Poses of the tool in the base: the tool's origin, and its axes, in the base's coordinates. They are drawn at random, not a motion.
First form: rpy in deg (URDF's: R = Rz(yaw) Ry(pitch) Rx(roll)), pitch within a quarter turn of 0, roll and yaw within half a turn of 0; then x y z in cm.
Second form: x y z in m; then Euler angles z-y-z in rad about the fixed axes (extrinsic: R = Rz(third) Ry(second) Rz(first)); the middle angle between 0 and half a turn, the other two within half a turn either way. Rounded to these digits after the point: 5 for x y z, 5 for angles.
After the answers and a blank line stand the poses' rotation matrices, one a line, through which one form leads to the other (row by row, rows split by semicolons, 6 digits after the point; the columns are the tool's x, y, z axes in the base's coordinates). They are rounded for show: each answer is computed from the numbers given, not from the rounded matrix.
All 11 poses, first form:
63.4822 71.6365 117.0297 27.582 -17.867 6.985
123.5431 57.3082 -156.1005 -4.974 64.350 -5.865
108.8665 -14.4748 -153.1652 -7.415 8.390 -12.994
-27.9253 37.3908 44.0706 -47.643 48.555 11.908
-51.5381 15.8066 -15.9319 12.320 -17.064 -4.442
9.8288 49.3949 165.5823 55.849 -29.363 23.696
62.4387 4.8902 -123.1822 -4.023 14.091 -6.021
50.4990 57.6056 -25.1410 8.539 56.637 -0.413
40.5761 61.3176 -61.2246 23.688 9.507 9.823
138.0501 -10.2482 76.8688 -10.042 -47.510 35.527
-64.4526 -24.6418 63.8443 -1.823 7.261 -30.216
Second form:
0.27582 -0.17867 0.06985 0.28873 1.42967 0.91403
-0.04974 0.64350 -0.05865 0.49118 1.87387 1.47900
-0.07415 0.08390 -0.12994 1.83712 1.88925 2.12436
-0.47643 0.48555 0.11908 -0.54974 0.79260 1.48679
0.12320 -0.17064 -0.04442 -1.22388 0.92920 1.07964
0.55849 -0.29363 0.23696 0.14531 0.87462 2.66560
-0.04023 0.14091 -0.06021 1.47458 1.09166 2.60692
0.08539 0.56637 -0.00413 0.45527 1.22305 -1.40150
0.23688 0.09507 0.09823 0.34188 1.19765 -1.84191
-0.10042 -0.47510 0.35527 1.83494 2.39185 -0.03377
-0.01823 0.07261 -0.30216 -2.04116 1.16801 2.88181

-0.143173 -0.783642 0.604489; 0.280633 0.553567 0.784097; -0.949077 0.281900 0.140660
-0.493809 -0.865158 0.087492; -0.218821 0.221009 0.950406; -0.841588 0.450174 -0.298451
-0.863988 0.065081 -0.499289; -0.437090 0.395314 0.807885; 0.249954 0.916238 -0.313100
0.570844 -0.818881 0.059757; 0.552618 0.437019 0.709667; -0.607248 -0.372086 0.701998
0.925228 -0.034361 0.377853; -0.264115 0.656649 0.706439; -0.272391 -0.753413 0.598474
-0.630344 -0.370854 -0.682007; 0.162053 -0.922021 0.351590; -0.759213 0.111102 0.641289
-0.545311 0.345886 -0.763543; -0.833888 -0.316485 0.452182; -0.085247 0.883289 0.461013
0.484991 0.860054 0.158403; -0.227610 0.299029 -0.926702; -0.844380 0.413388 0.340782
0.231039 0.940444 -0.249373; -0.420686 -0.134549 -0.897173; -0.877294 0.312190 0.364546
0.223557 0.697264 0.681062; 0.958316 -0.284783 -0.023007; 0.177913 0.657816 -0.731864
0.400668 -0.221272 -0.889103; 0.815857 0.527762 0.236316; 0.416944 -0.820065 0.391984

